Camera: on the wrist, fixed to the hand. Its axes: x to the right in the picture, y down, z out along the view.
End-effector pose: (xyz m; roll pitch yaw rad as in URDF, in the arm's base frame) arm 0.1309 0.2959 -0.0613 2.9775 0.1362 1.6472
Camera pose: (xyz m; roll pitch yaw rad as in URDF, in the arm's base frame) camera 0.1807 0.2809 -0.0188 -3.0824 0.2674 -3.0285
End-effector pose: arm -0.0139 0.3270 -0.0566 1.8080 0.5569 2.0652
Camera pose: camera -0.0345 0.3284 0.0073 -1.8603 1.0010 -1.3217
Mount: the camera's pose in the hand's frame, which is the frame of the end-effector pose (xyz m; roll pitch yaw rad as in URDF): -0.0244 0.0543 -0.0311 -0.0819 -0.1058 -1.5700
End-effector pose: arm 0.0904 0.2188 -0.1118 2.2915 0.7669 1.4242
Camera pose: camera 0.1064 0.2417 -0.0507 -2.1923 0.6295 -2.5121
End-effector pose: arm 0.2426 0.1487 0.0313 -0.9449 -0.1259 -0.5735
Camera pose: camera 0.2324 0.1631 -0.0335 0.1663 -1.0372 -2.3586
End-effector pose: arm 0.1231 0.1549 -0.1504 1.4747 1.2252 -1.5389
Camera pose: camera 0.1605 0.1163 -0.1101 -1.5805 0.3391 1.8170
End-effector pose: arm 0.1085 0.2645 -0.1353 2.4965 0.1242 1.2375
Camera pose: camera 0.1262 0.2403 -0.0752 -3.0550 0.7439 2.9223
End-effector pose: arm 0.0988 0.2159 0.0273 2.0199 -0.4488 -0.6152
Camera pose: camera 0.0613 0.2478 0.0729 2.0983 1.0123 0.0731
